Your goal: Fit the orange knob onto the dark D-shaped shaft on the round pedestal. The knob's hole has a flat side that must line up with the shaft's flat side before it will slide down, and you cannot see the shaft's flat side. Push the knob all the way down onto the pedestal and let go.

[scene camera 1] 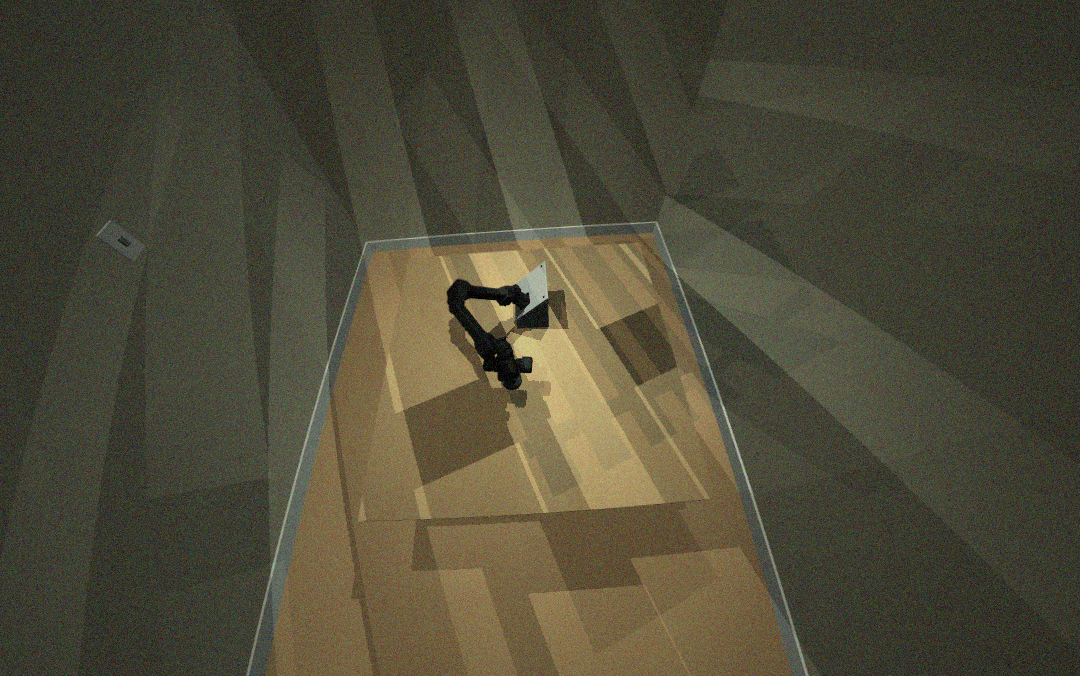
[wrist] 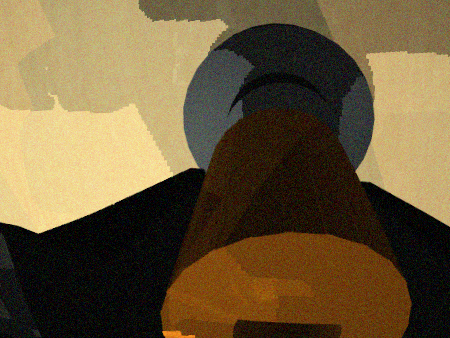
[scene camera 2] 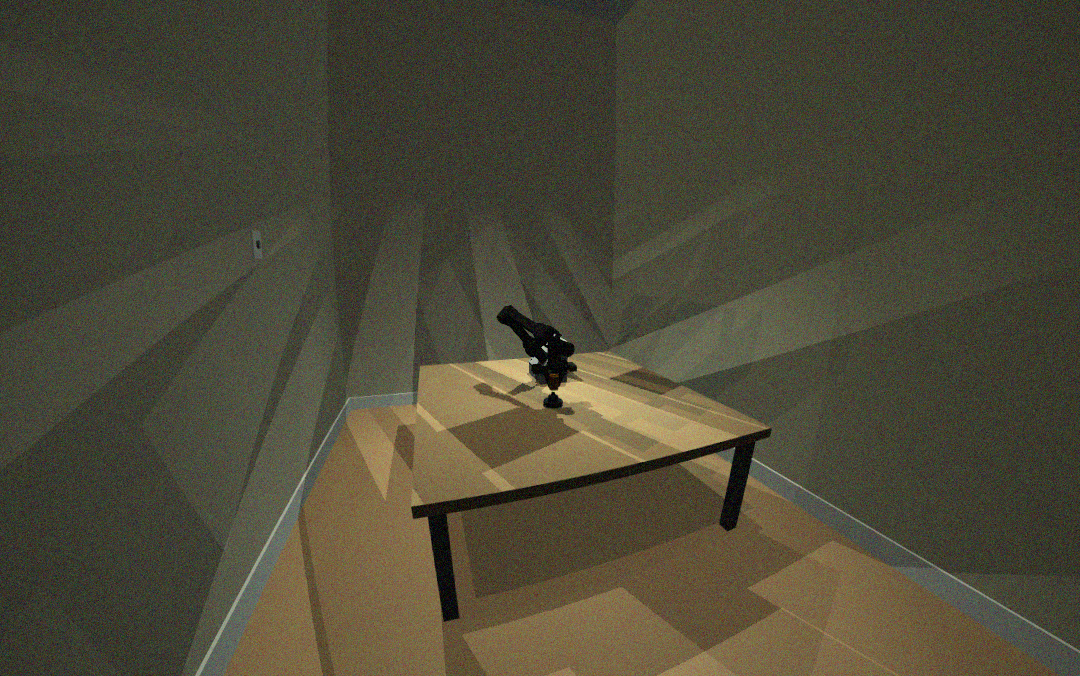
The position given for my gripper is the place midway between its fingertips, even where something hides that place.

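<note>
There is an orange knob held in my gripper [wrist: 279, 191]. I can also see a round dark pedestal [wrist: 282, 66].
</note>
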